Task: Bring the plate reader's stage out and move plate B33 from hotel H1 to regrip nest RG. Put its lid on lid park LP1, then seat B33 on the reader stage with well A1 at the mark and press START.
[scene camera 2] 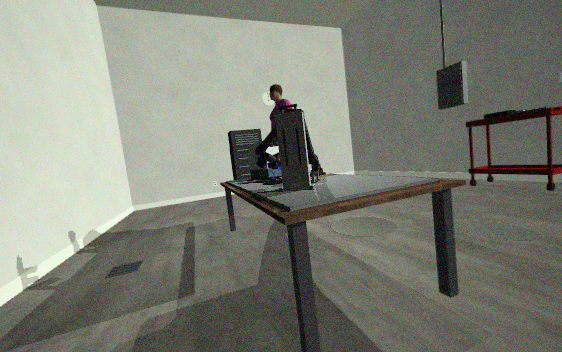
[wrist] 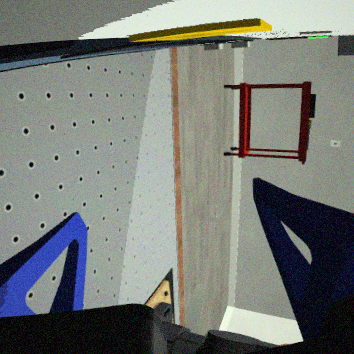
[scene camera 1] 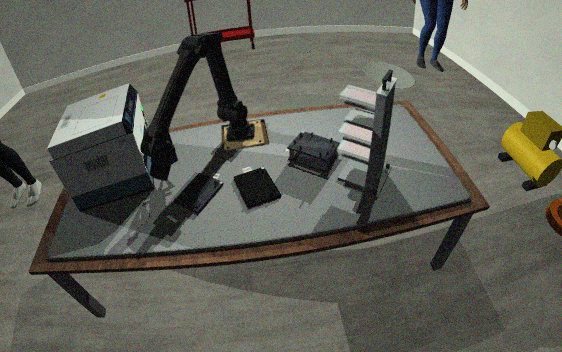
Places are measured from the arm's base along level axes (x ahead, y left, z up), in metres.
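Pixels of known places: gripper, between the fingertips: (wrist: 165, 204); arm's base, origin of its link: (scene camera 1: 240, 133).
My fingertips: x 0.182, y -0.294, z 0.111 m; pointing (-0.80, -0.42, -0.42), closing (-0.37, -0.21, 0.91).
For each thing: its top centre in the pictures, then the offset to it from my fingertips. "spot": a spot on its surface instead.
- plate reader, centre of its top: (scene camera 1: 91, 111) (scene camera 2: 271, 141) dz +0.216, dx +0.015, dy -0.268 m
- upper plate, centre of its top: (scene camera 1: 362, 94) dz +0.212, dx +0.101, dy +0.731 m
- middle plate, centre of its top: (scene camera 1: 359, 130) dz +0.070, dx +0.101, dy +0.731 m
- lower plate, centre of its top: (scene camera 1: 357, 146) dz -0.001, dx +0.101, dy +0.731 m
- dark nest, centre of its top: (scene camera 1: 197, 190) dz -0.098, dx +0.165, dy +0.155 m
- dark square pad, a spot on its surface: (scene camera 1: 257, 186) spot: dz -0.105, dx +0.157, dy +0.372 m
- black posted rack, centre of its top: (scene camera 1: 314, 141) (scene camera 2: 306, 170) dz -0.040, dx +0.006, dy +0.585 m
- yellow strip, a spot on its surface: (wrist: 200, 31) spot: dz +0.043, dx +0.077, dy -0.058 m
The plate reader (scene camera 1: 100, 142) (scene camera 2: 245, 155) is a large grey-white box at the table's left end; whether its stage is out cannot be told. The gripper (scene camera 1: 161, 179) (wrist: 167, 200) hangs close to the reader's right side, with its blue fingers wide open and empty in the wrist view. The hotel (scene camera 1: 381, 145) (scene camera 2: 295, 150) stands upright at the right with white-pink plates, among them an upper plate (scene camera 1: 359, 95), a middle plate (scene camera 1: 356, 132) and a lower plate (scene camera 1: 354, 150). A dark nest (scene camera 1: 200, 192) and a dark square pad (scene camera 1: 257, 186) lie mid-table; their labels are unreadable.
A black posted rack (scene camera 1: 312, 152) stands between the square pad and the hotel. The arm's base plate (scene camera 1: 260, 131) (wrist: 161, 296) is at the table's rear. A yellow strip (wrist: 200, 31) shows at the wrist view's top. A red cart (scene camera 1: 237, 33) (scene camera 2: 520, 170) (wrist: 244, 120) stands off the table.
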